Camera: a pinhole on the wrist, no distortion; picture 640 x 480 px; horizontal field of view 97.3 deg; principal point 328.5 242.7 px. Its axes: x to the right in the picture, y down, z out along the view. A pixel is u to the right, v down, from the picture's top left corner.
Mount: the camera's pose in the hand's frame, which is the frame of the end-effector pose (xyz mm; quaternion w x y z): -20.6 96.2 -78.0 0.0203 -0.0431 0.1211 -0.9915
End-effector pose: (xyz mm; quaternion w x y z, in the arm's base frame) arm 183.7 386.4 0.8 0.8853 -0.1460 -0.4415 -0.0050
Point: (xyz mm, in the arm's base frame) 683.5 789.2 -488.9
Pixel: behind the camera
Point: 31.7 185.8 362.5
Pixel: 242 437
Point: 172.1 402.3 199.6
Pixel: 159 340
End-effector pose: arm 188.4 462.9 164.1 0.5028 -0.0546 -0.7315 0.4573
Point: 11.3 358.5 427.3
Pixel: 167 421
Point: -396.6 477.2 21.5
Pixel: 222 37
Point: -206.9 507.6 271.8
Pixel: 113 183
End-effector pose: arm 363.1 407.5 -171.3 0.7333 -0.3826 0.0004 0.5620
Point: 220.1 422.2 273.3
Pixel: 480 302
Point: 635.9 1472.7 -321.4
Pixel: outside the picture
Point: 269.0 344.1 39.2
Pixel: 539 331
